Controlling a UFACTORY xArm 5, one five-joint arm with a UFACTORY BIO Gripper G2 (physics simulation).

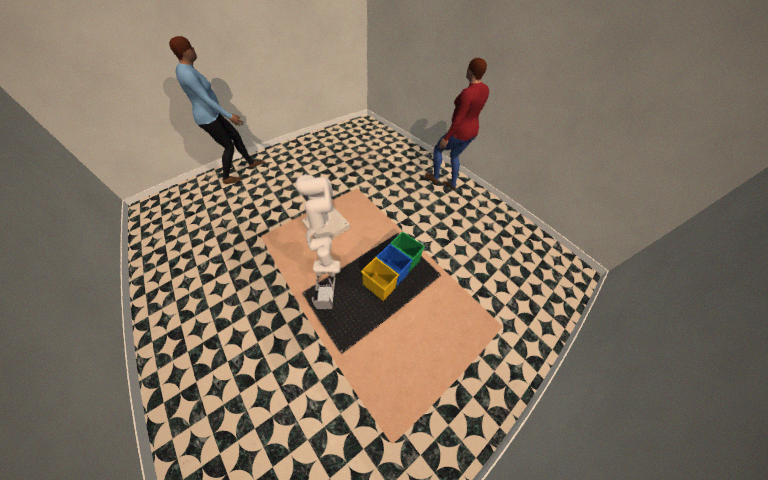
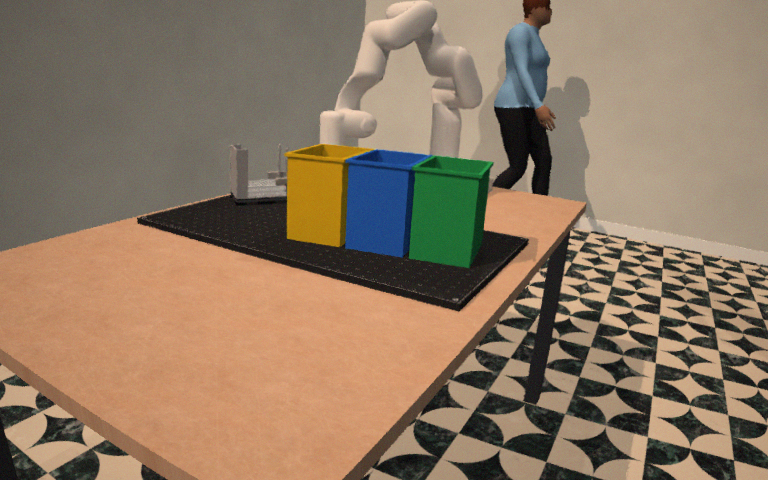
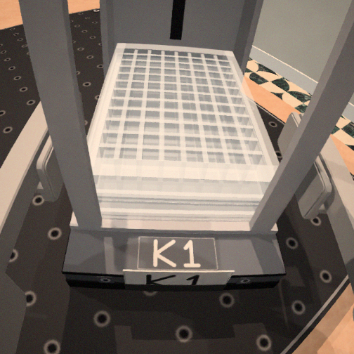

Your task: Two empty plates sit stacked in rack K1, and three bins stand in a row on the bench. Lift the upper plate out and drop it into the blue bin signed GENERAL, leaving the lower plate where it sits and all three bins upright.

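Places are measured from the arm's base along level axes (x right, y ahead, z up), in metres.
Pixels of known places: hand at its tool point: (image 1: pixel 325 286) (image 2: pixel 279 178).
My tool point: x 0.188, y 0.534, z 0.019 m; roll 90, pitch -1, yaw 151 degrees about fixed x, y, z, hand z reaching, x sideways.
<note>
Behind a point stands the place of what it marks.
Rack K1 (image 1: pixel 323 304) {x 0.238, y 0.650, z 0.058 m} (image 2: pixel 240 172) {x 0.198, y 0.660, z 0.049 m} (image 3: pixel 120 252) stands upright at the left end of the black mat. The clear gridded upper plate (image 3: pixel 175 116) lies level between its posts, on the lower plate (image 3: pixel 180 209), whose edge shows below it. My gripper (image 1: pixel 324 289) {x 0.188, y 0.534, z 0.019 m} (image 3: pixel 179 167) reaches down around the rack and is shut on the upper plate, with a pad at each long side. The contact is partly hidden by the front posts. The blue bin (image 1: pixel 400 259) {x -0.301, y 0.613, z 0.070 m} (image 2: pixel 376 212) {x -0.273, y 0.702, z 0.045 m} stands upright between the yellow bin (image 1: pixel 380 287) {x -0.077, y 0.744, z 0.139 m} (image 2: pixel 316 200) {x -0.153, y 0.744, z 0.053 m} and the green bin (image 1: pixel 416 259) {x -0.396, y 0.659, z 0.060 m} (image 2: pixel 447 217) {x -0.404, y 0.656, z 0.055 m}; no sign is readable.
The rack's tall back wall (image 3: pixel 140 25) and two front posts (image 3: pixel 62 115) (image 3: pixel 305 125) rise above the plates. The perforated mat (image 1: pixel 356 316) {x 0.097, y 0.771, z -0.037 m} (image 2: pixel 226 229) {x 0.048, y 0.818, z -0.037 m} lies on the bench (image 1: pixel 419 350) {x -0.121, y 1.119, z -0.050 m} (image 2: pixel 198 339) {x -0.314, y 1.142, z -0.050 m}. Two people (image 1: pixel 195 93) (image 1: pixel 471 113) stand on the floor away from the bench.
</note>
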